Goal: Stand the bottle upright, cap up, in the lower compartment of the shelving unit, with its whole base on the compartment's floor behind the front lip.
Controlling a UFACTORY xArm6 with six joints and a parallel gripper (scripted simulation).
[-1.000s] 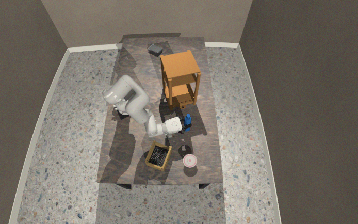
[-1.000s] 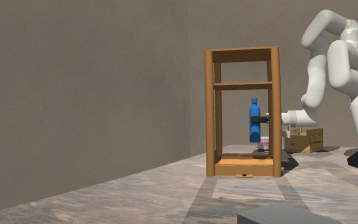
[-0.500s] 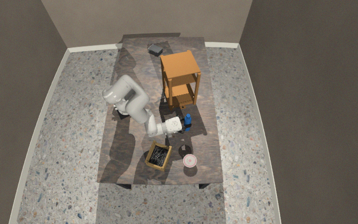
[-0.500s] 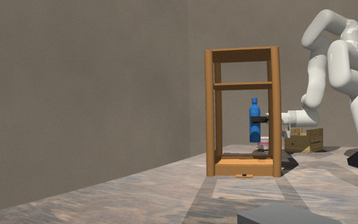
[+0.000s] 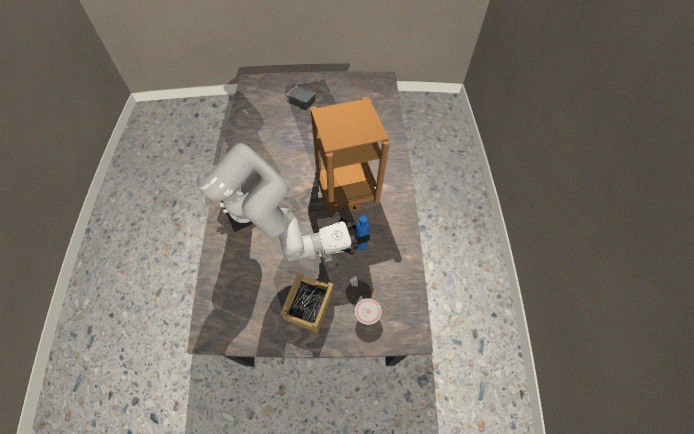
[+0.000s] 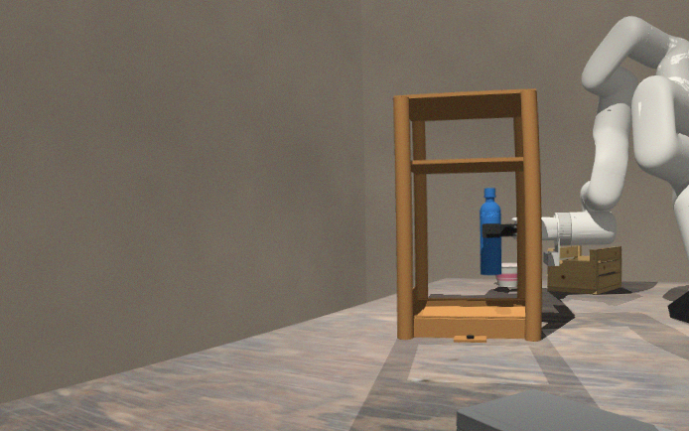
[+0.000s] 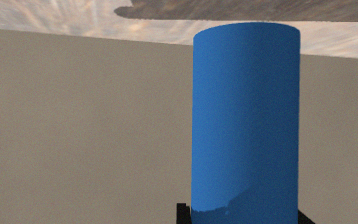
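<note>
The orange shelving unit is 320 mm to the left of my hand and 30 mm above it. The rest, counted from my hand: pink-rimmed white bowl 20 mm behind, 260 mm to the right, 130 mm below; then grey block 140 mm behind, 900 mm to the left, 130 mm below.
</note>
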